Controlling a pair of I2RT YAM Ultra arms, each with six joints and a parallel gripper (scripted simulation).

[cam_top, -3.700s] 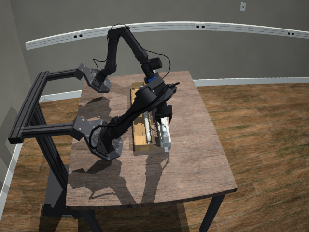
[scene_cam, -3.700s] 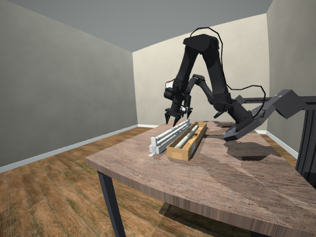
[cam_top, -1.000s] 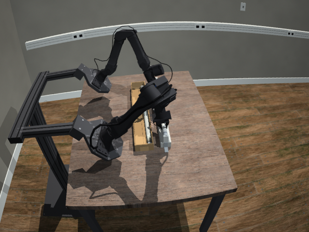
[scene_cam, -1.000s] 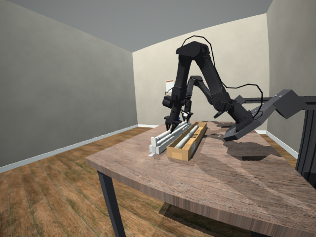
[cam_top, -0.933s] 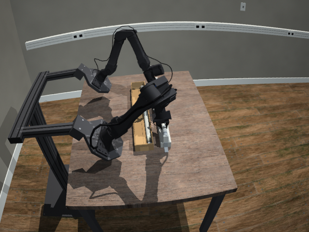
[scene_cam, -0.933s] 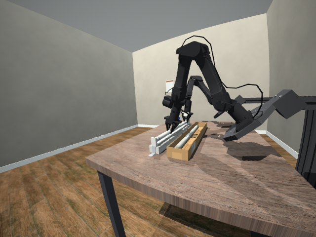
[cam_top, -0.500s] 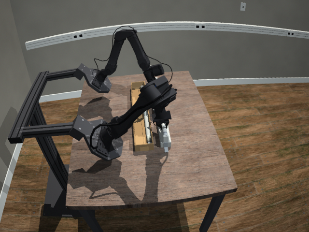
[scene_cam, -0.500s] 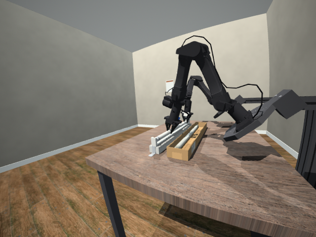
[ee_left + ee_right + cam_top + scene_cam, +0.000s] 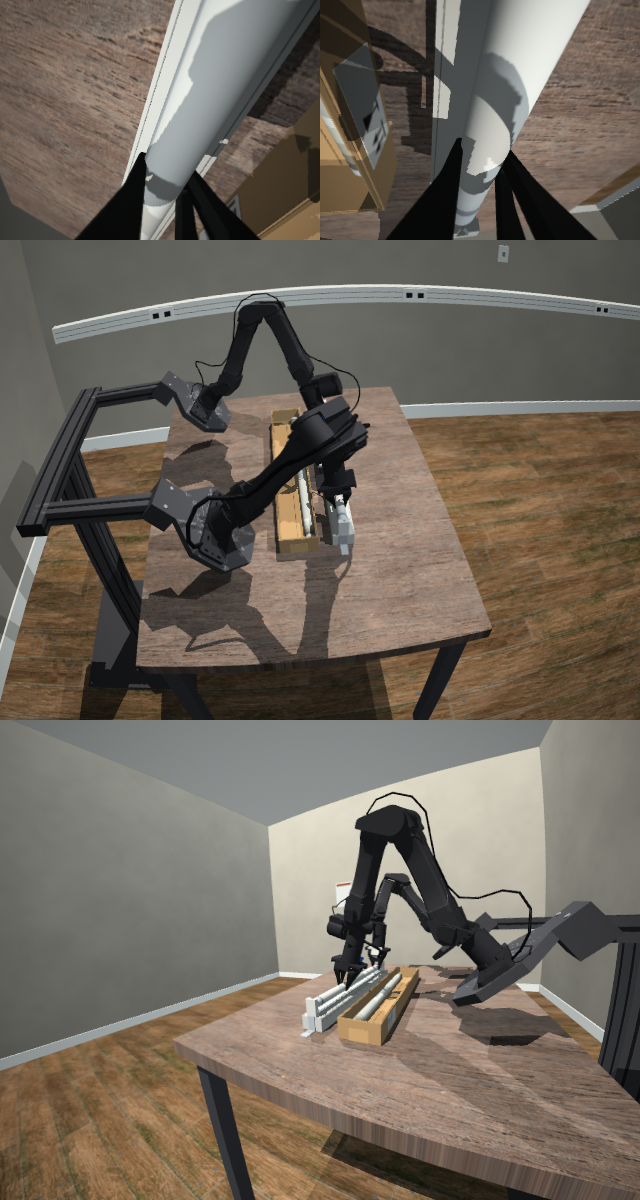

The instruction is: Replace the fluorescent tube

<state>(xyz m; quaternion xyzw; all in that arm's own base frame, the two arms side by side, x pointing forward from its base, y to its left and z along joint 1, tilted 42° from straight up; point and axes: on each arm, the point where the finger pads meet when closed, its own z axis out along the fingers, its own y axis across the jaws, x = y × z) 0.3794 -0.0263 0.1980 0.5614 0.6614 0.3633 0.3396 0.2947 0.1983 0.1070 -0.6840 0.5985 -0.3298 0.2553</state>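
The LED tube is 12 cm to the right of my left hand and 2 cm behind it. Also, from my left hand: old fluorescent tube (11 cm to the right, 11 cm behind, 5 cm below); then light fixture (12 cm to the right, 2 cm behind, 1 cm below); then carton (14 cm behind, 10 cm to the right, 4 cm below).
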